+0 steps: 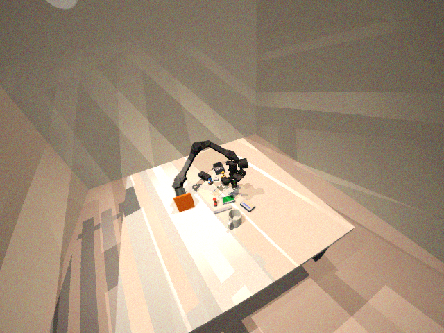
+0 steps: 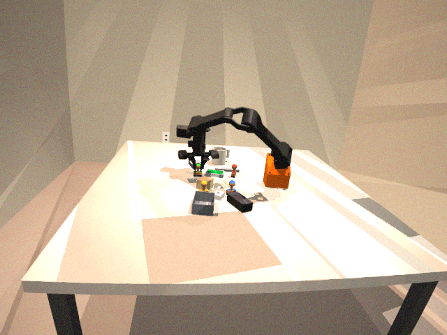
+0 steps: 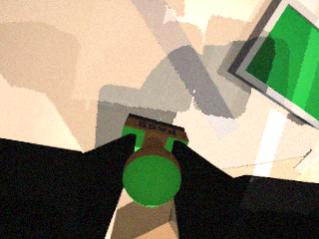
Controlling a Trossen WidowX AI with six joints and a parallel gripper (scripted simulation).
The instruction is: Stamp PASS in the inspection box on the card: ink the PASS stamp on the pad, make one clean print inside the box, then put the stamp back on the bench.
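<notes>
My gripper tip is now right at the green-knobbed stamp. Round my gripper tip: yellow-knobbed stamp (20 mm behind, 160 mm to the left, 20 mm below); pale card (120 mm behind, 40 mm to the left, 50 mm below); green ink pad (90 mm behind, 80 mm to the right, 40 mm below).
</notes>
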